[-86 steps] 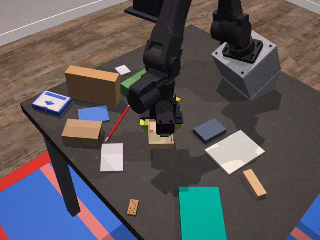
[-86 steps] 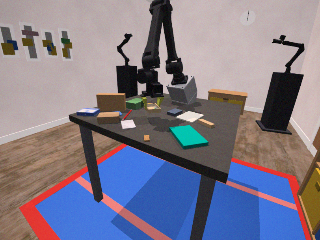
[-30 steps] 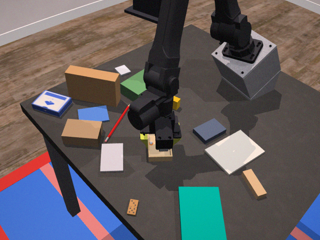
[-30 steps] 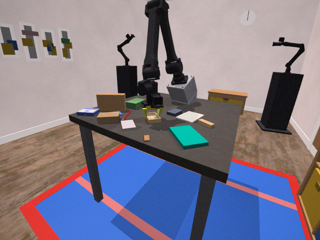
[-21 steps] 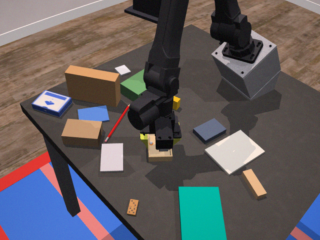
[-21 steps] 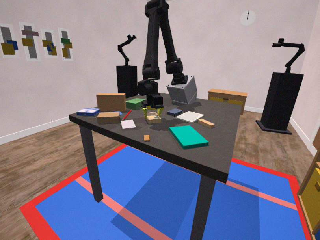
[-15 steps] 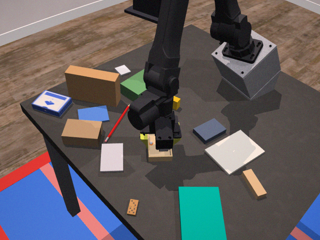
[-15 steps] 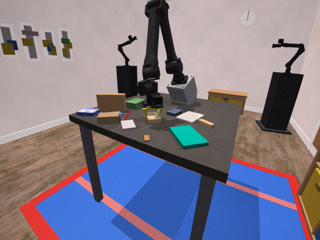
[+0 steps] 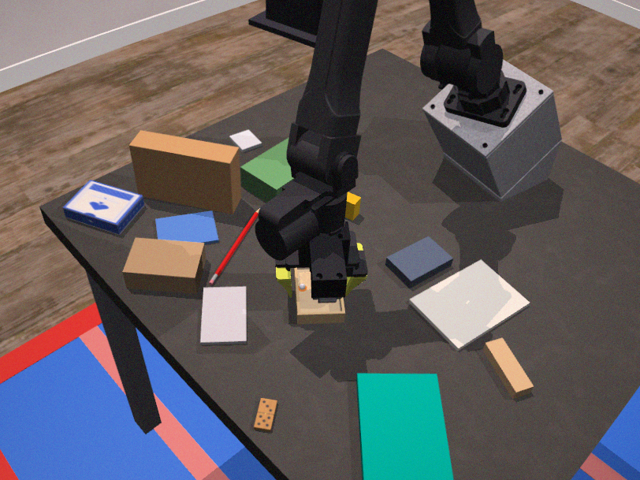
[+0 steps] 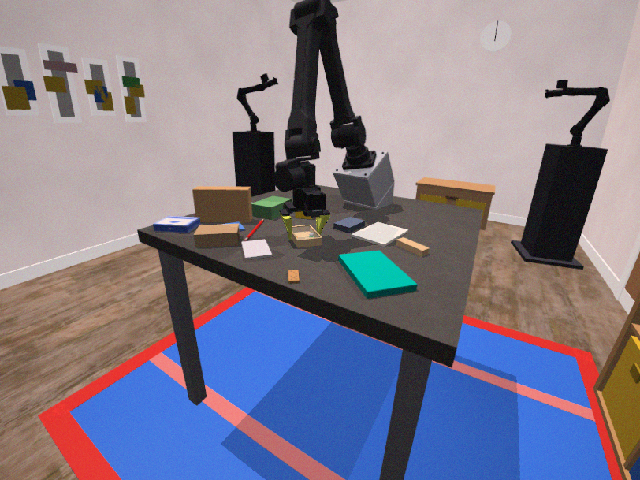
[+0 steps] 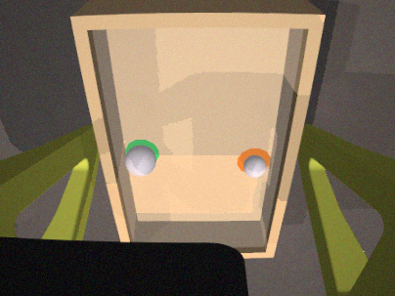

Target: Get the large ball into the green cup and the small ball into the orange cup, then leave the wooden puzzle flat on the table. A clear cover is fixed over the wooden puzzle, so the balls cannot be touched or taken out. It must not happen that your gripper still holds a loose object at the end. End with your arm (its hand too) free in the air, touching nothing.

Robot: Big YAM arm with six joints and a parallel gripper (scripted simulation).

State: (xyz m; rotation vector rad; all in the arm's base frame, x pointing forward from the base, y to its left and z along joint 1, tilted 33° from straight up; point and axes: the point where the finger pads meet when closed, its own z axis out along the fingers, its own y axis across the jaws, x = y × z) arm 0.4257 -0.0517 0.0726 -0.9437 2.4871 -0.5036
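My hand is 10 mm above the wooden puzzle. Also, from my hand: white tile (200 mm to the left, 120 mm behind, 10 mm below); yellow block (180 mm behind, 80 mm to the right, 10 mm above); red pencil (170 mm to the right, 10 mm below, 10 mm behind).
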